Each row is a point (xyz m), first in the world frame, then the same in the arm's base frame.
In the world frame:
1: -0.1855 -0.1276 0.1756
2: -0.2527 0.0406 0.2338
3: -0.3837 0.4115 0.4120
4: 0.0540 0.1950 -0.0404
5: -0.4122 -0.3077 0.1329
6: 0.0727 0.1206 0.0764
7: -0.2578 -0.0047 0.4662
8: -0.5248 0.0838 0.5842
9: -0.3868 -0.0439 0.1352
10: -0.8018 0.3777 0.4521
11: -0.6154 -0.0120 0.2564
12: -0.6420 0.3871 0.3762
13: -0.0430 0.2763 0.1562
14: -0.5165 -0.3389 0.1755
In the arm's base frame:
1: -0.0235 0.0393 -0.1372
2: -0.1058 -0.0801 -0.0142
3: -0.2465 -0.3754 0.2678
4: -0.1027 0.2742 0.2457
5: -0.1391 -0.0070 -0.4021
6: 0.0069 0.2042 0.1944
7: 0.0408 -0.2638 -0.0437
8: -0.1194 -0.5211 -0.0780
9: -0.2246 -0.0521 -0.1553
10: -0.5110 -0.6226 0.0521
11: -0.3329 -0.2795 -0.2227
12: -0.4429 -0.4776 0.1280
13: -0.0930 0.0440 0.2858
14: -0.1774 -0.0906 -0.4743

